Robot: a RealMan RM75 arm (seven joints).
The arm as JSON. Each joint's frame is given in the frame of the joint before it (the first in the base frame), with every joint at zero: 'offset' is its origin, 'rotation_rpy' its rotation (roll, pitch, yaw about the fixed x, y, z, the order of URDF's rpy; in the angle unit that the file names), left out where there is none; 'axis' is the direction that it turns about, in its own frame. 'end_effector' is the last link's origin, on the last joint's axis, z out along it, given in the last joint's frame.
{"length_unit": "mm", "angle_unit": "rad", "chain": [
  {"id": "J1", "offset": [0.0, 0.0, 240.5], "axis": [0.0, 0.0, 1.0]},
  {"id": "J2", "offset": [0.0, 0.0, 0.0], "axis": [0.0, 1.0, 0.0]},
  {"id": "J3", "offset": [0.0, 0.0, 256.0], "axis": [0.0, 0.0, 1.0]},
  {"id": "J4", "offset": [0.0, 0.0, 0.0], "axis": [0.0, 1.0, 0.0]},
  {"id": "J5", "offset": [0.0, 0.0, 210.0], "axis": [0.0, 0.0, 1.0]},
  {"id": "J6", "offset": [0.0, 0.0, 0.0], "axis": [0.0, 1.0, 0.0]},
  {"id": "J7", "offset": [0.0, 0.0, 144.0], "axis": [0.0, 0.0, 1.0]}
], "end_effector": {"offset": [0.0, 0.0, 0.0]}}
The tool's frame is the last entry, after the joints.
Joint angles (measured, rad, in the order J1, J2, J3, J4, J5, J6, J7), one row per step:
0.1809 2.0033 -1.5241 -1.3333 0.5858 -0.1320 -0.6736
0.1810 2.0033 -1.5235 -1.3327 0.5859 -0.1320 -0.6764
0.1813 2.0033 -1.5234 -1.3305 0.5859 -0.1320 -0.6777
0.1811 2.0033 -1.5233 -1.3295 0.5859 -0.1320 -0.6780
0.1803 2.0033 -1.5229 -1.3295 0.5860 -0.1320 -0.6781
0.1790 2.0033 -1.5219 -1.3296 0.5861 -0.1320 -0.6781
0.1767 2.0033 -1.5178 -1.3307 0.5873 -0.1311 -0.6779
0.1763 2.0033 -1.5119 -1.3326 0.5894 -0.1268 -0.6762
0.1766 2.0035 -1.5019 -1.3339 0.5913 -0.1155 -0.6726
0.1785 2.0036 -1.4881 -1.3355 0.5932 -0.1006 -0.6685
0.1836 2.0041 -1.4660 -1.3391 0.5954 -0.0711 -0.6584
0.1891 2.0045 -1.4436 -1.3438 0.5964 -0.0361 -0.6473
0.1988 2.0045 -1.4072 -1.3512 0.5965 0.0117 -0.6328
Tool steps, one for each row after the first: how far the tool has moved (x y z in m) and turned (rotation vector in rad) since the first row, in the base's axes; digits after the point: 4 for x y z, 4 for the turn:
0.0002 0.0000 0.0001 0.0003 -0.0026 -0.0009
0.0008 0.0001 -0.0002 -0.0005 -0.0040 -0.0027
0.0013 0.0000 -0.0003 -0.0008 -0.0043 -0.0038
0.0016 -0.0002 -0.0002 -0.0005 -0.0042 -0.0048
0.0023 -0.0005 0.0001 0.0005 -0.0039 -0.0064
0.0035 -0.0010 0.0015 0.0039 -0.0018 -0.0100
0.0043 -0.0011 0.0031 0.0064 0.0031 -0.0134
0.0061 -0.0010 0.0050 0.0063 0.0107 -0.0219
0.0080 -0.0005 0.0077 0.0067 0.0196 -0.0318
0.0103 0.0006 0.0114 0.0028 0.0374 -0.0473
0.0125 0.0018 0.0146 -0.0050 0.0555 -0.0641
0.0152 0.0036 0.0211 -0.0100 0.0796 -0.0862

